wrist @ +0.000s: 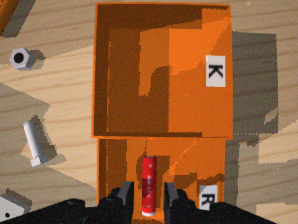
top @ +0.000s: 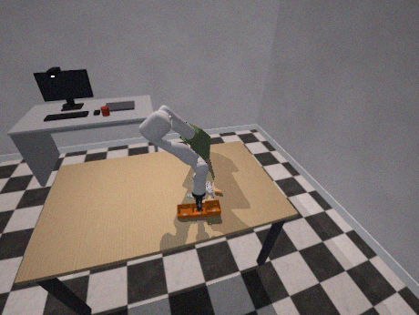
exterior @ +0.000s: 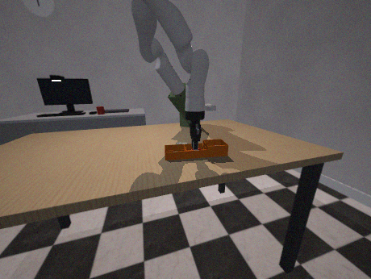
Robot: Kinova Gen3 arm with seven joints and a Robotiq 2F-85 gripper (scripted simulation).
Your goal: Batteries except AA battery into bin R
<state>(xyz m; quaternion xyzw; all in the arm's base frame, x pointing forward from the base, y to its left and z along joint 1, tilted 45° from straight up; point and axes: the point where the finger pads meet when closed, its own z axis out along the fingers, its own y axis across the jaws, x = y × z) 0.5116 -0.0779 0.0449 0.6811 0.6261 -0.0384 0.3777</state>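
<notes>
My hand is 2 cm above the orange bin row and 1 cm short of it. From my hand the other things lie so: thin red battery (3 cm below); then white domino tile (13 cm behind, 3 cm below, 1 cm to the right); then grey bolt (8 cm behind, 5 cm to the left, 3 cm below).
</notes>
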